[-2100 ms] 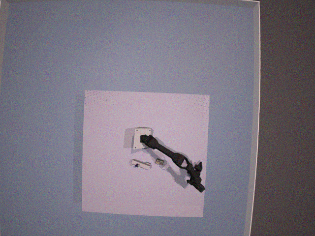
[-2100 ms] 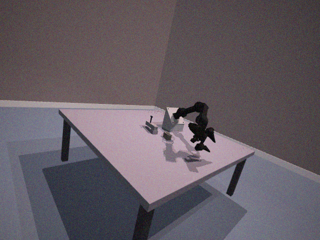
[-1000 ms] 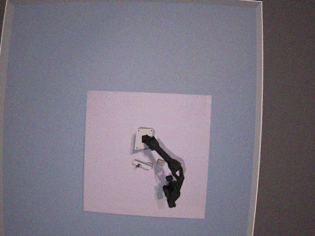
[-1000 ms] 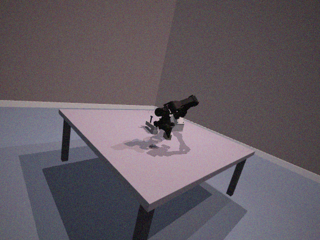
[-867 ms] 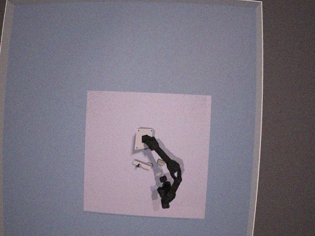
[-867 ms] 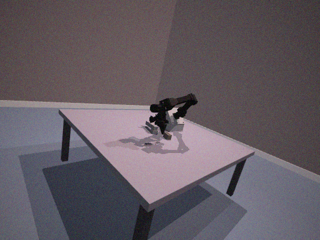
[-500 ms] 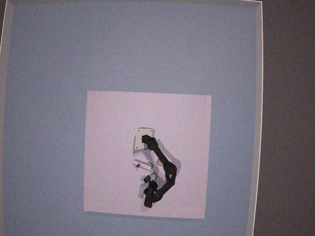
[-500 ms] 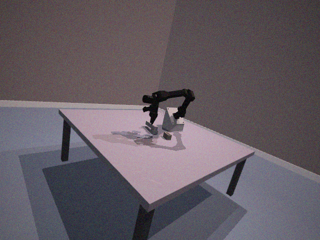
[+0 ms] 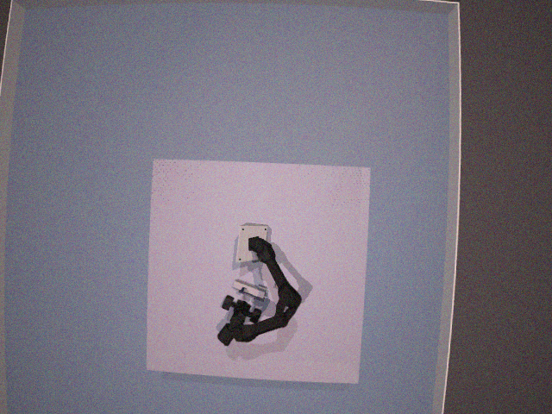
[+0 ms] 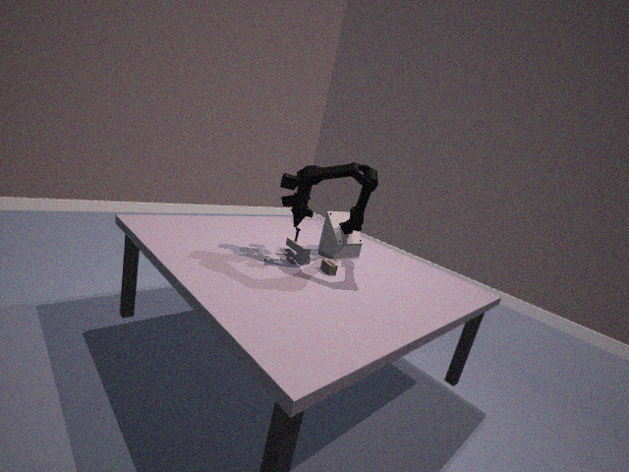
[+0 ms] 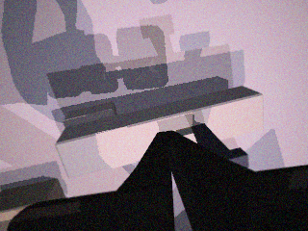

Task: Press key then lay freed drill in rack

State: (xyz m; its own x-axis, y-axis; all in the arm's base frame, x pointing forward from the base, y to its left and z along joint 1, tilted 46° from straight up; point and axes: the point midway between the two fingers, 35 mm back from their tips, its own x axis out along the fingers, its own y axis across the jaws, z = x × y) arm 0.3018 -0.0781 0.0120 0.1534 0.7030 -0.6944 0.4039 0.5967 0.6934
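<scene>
Right now the drill is 30 mm behind my gripper tip, 30 mm to the left of it and 90 mm below it. Round my gripper tip: tan rack (50 mm behind, 200 mm to the left, 120 mm below); then pale long fixture block (30 mm behind, 20 mm to the left, 100 mm below).
</scene>
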